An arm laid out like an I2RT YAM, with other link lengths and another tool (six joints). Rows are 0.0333 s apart.
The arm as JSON. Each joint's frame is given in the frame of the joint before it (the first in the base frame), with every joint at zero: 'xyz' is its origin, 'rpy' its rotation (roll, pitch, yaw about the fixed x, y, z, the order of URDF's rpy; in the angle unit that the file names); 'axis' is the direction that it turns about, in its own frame. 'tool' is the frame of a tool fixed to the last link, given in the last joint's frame.
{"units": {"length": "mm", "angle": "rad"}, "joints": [
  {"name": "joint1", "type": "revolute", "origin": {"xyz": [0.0, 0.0, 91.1], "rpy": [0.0, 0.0, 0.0]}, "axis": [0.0, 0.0, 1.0]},
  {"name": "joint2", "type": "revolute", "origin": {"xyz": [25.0, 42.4, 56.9], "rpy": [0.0, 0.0, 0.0]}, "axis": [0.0, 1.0, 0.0]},
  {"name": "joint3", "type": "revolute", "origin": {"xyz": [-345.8, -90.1, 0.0], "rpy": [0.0, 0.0, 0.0]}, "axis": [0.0, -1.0, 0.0]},
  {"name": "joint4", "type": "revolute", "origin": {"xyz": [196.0, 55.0, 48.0], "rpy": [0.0, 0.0, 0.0]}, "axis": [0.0, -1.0, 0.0]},
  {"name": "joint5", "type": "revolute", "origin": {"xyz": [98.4, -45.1, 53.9], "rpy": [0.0, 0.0, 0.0]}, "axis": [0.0, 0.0, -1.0]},
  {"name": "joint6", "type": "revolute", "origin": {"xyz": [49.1, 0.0, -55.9], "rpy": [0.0, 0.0, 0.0]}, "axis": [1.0, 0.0, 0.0]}
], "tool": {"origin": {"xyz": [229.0, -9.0, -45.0], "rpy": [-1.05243, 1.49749, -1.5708]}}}
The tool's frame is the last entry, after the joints.
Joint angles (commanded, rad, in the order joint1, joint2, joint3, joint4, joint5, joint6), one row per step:
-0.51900, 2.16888, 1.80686, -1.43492, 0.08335, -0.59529
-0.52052, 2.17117, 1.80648, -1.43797, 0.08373, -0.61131
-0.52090, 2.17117, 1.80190, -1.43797, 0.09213, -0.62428
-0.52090, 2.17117, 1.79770, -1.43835, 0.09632, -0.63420
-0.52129, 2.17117, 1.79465, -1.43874, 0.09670, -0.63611
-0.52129, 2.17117, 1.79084, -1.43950, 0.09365, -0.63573
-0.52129, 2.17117, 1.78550, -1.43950, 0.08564, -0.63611
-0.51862, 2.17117, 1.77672, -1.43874, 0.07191, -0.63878
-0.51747, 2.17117, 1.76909, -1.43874, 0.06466, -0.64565
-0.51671, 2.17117, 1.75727, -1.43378, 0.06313, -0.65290
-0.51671, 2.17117, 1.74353, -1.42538, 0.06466, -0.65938
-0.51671, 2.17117, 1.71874, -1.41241, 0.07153, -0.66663
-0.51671, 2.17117, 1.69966, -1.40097, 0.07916, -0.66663
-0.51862, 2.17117, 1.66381, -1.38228, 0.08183, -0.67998
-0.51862, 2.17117, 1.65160, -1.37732, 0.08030, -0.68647
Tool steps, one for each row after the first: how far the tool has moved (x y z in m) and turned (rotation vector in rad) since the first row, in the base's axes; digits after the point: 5 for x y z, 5 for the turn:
-0.00145, -0.00041, -0.00037, 0.00633, 0.00451, 0.01411
-0.00393, -0.00224, -0.00033, 0.00471, 0.01210, 0.02822
-0.00581, -0.00284, -0.00043, 0.00596, 0.01775, 0.03880
-0.00705, -0.00245, -0.00061, 0.00789, 0.02082, 0.04036
-0.00817, -0.00083, -0.00099, 0.01269, 0.02322, 0.03929
-0.00894, 0.00213, -0.00185, 0.02221, 0.02378, 0.03776
-0.00927, 0.00747, -0.00334, 0.03839, 0.02370, 0.03969
-0.01056, 0.01064, -0.00429, 0.05003, 0.02626, 0.04563
-0.01254, 0.01225, -0.00586, 0.05664, 0.03096, 0.05291
-0.01470, 0.01277, -0.00785, 0.05978, 0.03592, 0.05946
-0.01988, 0.01329, -0.01084, 0.06215, 0.04906, 0.06800
-0.02386, 0.01314, -0.01312, 0.05988, 0.05945, 0.06986
-0.03109, 0.01536, -0.01763, 0.07041, 0.07453, 0.08129
-0.03355, 0.01703, -0.01907, 0.07729, 0.07946, 0.08702

